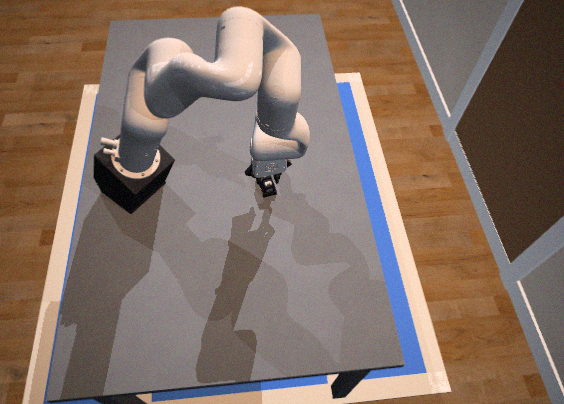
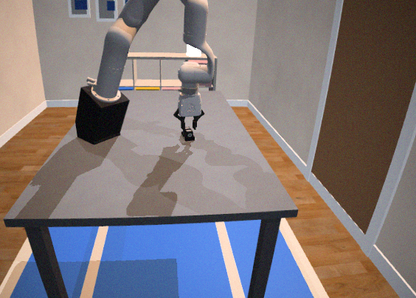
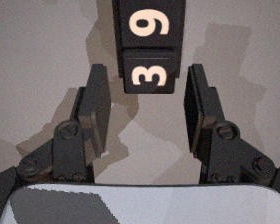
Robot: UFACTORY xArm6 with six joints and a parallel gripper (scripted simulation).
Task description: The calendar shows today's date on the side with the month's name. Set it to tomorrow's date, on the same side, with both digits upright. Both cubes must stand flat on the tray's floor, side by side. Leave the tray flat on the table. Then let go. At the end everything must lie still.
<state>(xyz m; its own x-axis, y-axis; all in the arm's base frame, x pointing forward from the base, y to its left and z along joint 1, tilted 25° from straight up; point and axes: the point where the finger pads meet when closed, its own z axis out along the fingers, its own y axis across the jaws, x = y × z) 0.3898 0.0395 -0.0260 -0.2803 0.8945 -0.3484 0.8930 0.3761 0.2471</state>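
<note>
My hand is 6 cm above the dark tray, 2 cm to the right of it and 1 cm past it.
</note>
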